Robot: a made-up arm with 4 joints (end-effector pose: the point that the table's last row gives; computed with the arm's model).
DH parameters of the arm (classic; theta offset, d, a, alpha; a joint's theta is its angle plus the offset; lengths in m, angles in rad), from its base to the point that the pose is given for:
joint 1: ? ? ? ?
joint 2: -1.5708 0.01 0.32 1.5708
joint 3: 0 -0.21 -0.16 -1.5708
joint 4: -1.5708 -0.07 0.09 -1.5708
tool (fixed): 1.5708 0.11 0 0
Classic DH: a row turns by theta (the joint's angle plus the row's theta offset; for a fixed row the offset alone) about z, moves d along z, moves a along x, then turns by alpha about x.
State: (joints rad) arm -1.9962 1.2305 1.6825 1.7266
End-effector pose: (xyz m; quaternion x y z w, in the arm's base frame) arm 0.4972 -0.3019 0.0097 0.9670 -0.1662 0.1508 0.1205
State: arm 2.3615 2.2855 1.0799 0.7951
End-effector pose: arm -0.1855 -0.1313 -0.2247 -0.0235 0.9366 -0.1567 0.3125
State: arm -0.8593 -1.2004 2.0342 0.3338
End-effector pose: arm -0.1777 -0.1300 0.4829 -0.0544 -0.6487 -0.7355 0.1880
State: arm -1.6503 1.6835 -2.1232 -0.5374
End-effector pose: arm 0.4083 0.1096 0.0782 -0.1057 -0.4573 0.8316 0.2968
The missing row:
joint 1: 1.5708 0.19 0.09 -1.5708
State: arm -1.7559 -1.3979 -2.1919 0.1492
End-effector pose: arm -0.1494 0.1109 0.3743 0.6603 0.2008 0.1115 0.7150
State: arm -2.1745 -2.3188 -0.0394 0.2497
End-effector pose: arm -0.2159 0.0775 0.1053 0.4045 -0.7583 -0.4435 0.2542
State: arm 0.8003 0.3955 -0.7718 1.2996
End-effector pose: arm -0.3174 0.3215 0.2988 -0.7716 0.0413 0.3903 0.5007
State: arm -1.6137 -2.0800 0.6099 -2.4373
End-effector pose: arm -0.1186 -0.2155 0.3162 -0.2965 0.7366 -0.4742 0.3804
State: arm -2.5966 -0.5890 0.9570 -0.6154
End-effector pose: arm -0.1216 -0.0506 0.4857 -0.3081 -0.6082 -0.7029 0.2027
